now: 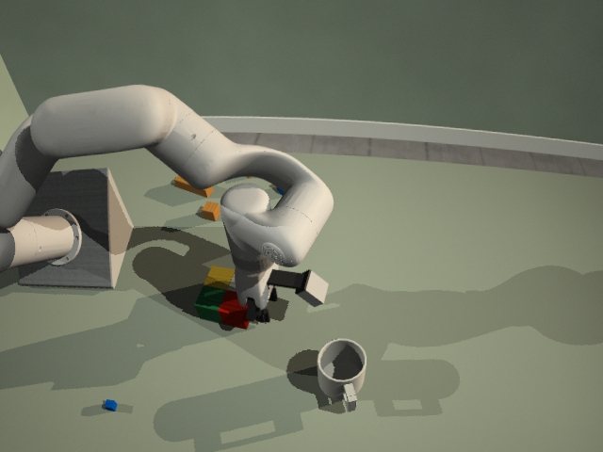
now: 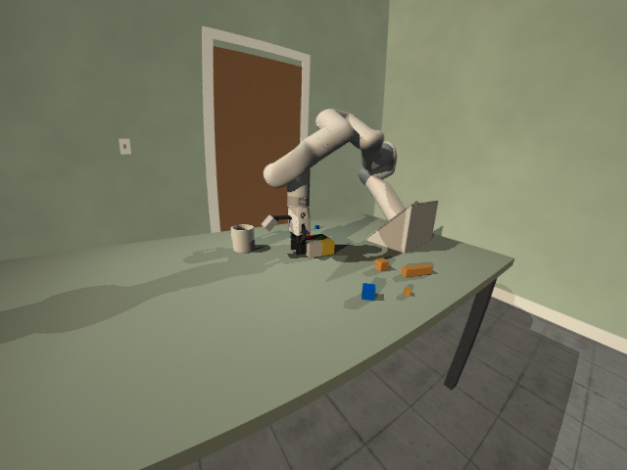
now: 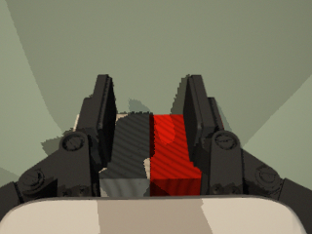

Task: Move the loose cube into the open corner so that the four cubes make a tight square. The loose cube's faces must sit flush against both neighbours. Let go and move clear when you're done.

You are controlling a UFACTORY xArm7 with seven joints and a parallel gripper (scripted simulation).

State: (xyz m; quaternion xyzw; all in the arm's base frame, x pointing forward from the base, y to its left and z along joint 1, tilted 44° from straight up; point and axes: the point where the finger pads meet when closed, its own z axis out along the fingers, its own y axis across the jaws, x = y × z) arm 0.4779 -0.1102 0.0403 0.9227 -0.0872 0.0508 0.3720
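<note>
Now: hand 4 cm past the beige cube and 3 cm to the right of it. Also, from my hand: long orange block 22 cm behind, 35 cm to the left, 1 cm below; then red cube 5 cm behind, 1 cm to the right; then yellow cube 9 cm behind, 4 cm to the left.
</note>
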